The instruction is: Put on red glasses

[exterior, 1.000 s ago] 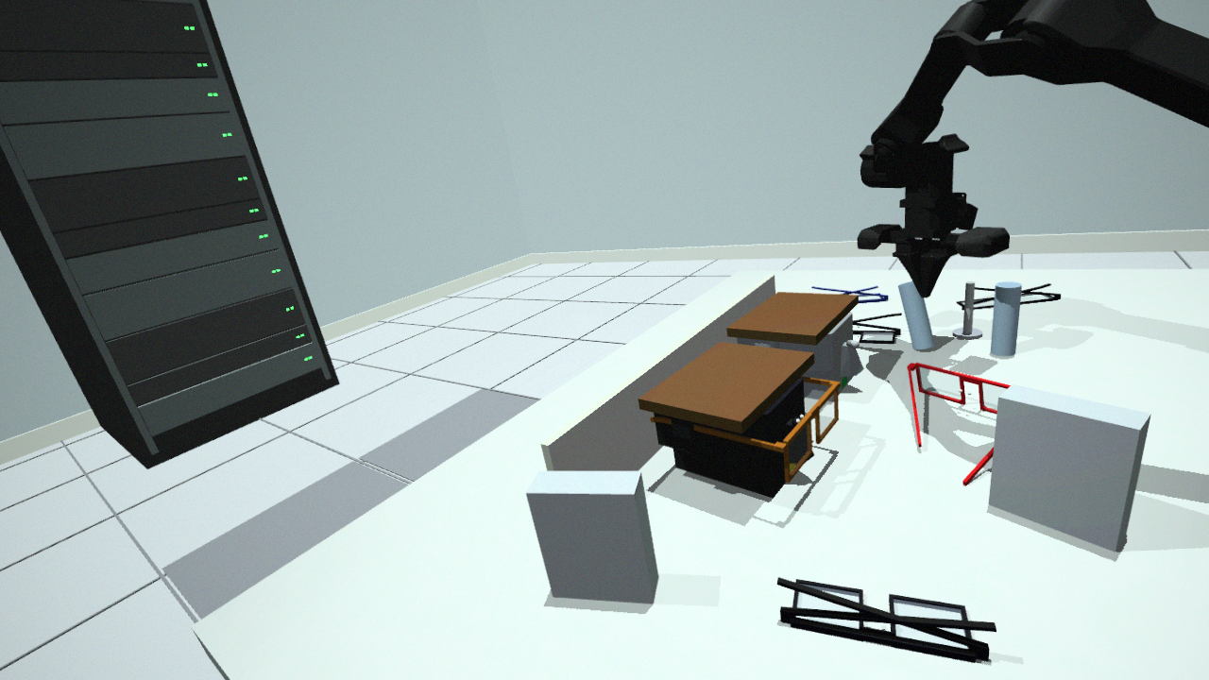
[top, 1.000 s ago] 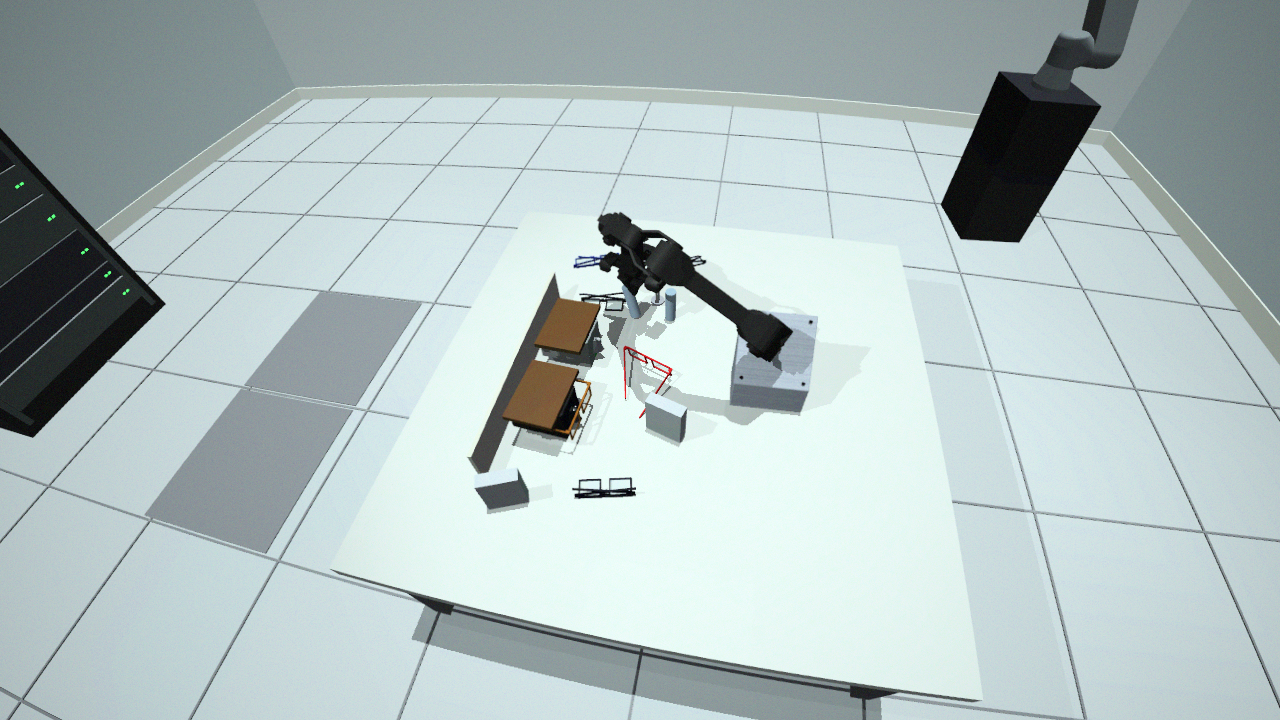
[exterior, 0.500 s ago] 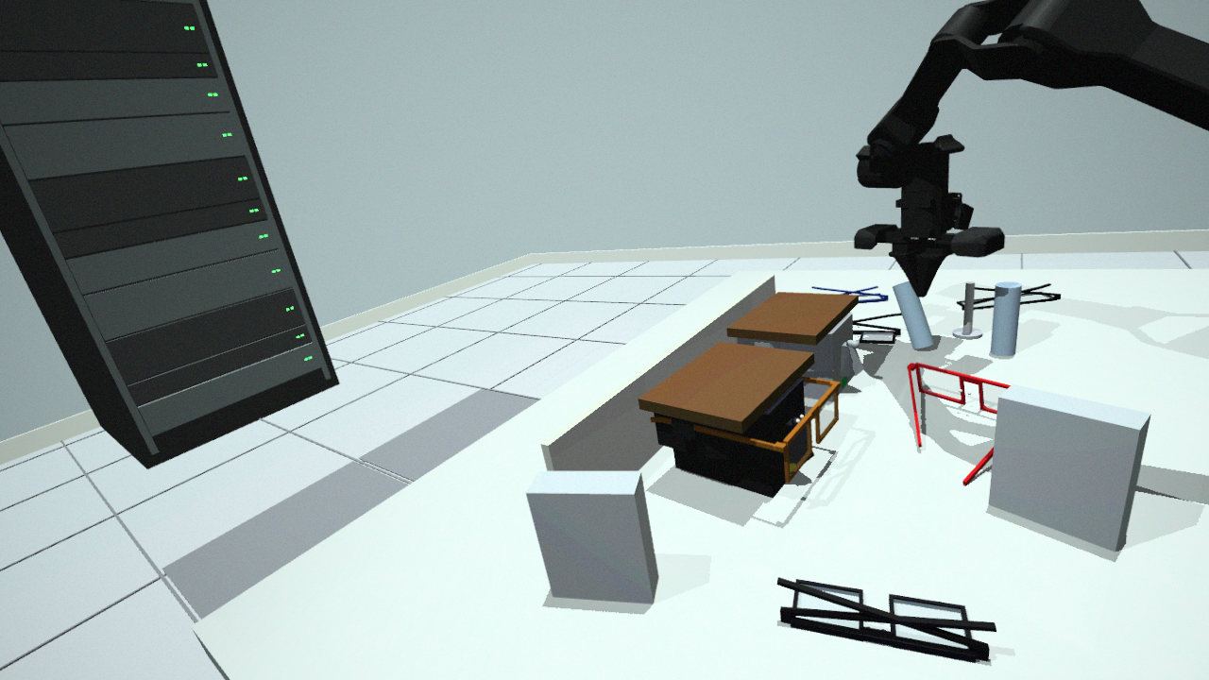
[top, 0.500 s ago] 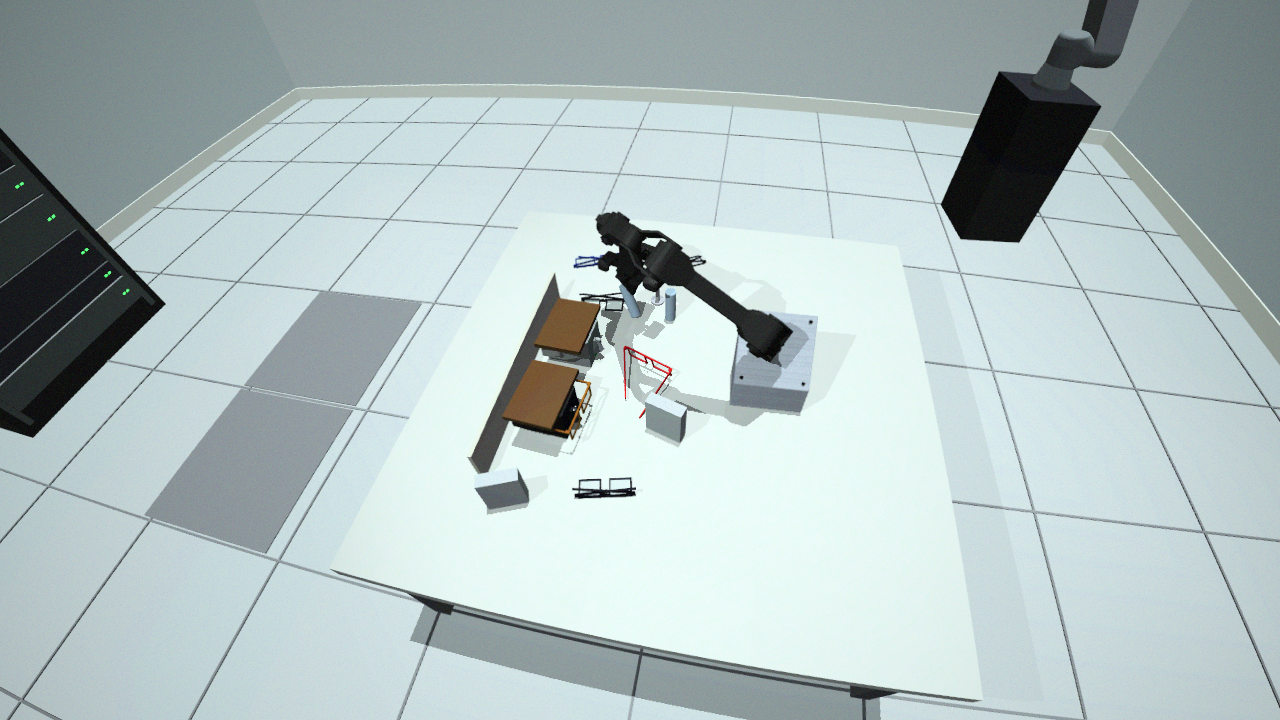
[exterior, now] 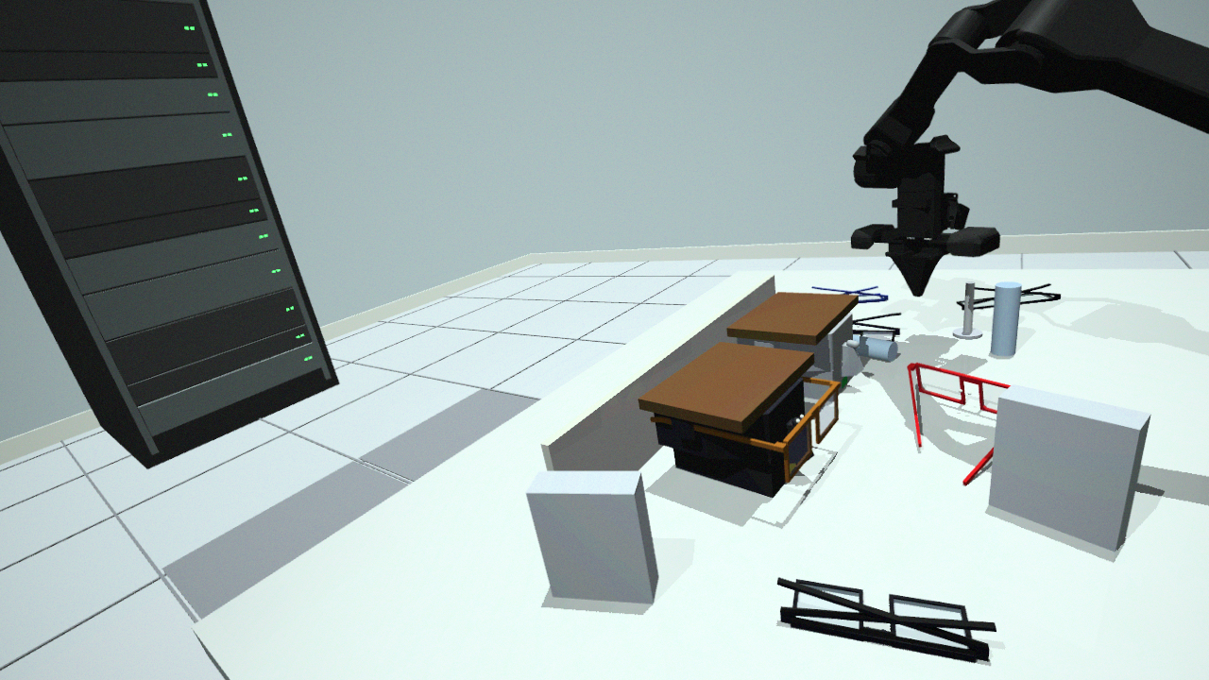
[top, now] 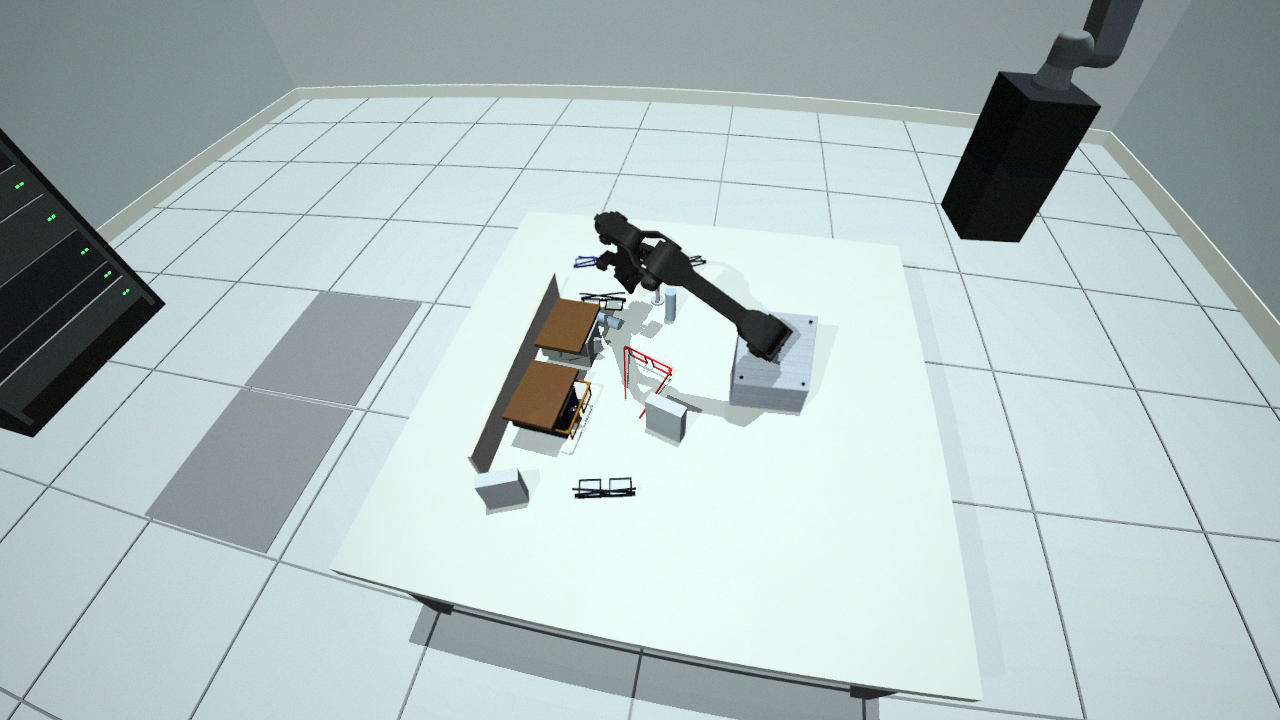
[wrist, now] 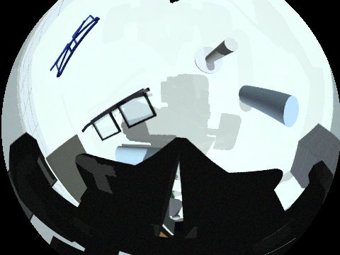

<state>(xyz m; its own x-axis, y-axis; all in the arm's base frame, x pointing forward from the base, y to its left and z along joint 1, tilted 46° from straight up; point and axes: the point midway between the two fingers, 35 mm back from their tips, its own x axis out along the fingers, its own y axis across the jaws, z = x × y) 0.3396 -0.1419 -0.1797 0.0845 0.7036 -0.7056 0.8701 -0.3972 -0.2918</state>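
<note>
Now: gripper tip 7 cm past the grey post, 6 cm to the left of it and 6 cm above it. From my gripper tip the other things lie so: black head 15 cm ahead, 37 cm to the left, 3 cm below; then light grey head 12 cm ahead, 15 cm to the left, 3 cm below; then low wall 26 cm ahead, 24 cm to the left, 3 cm below.
</note>
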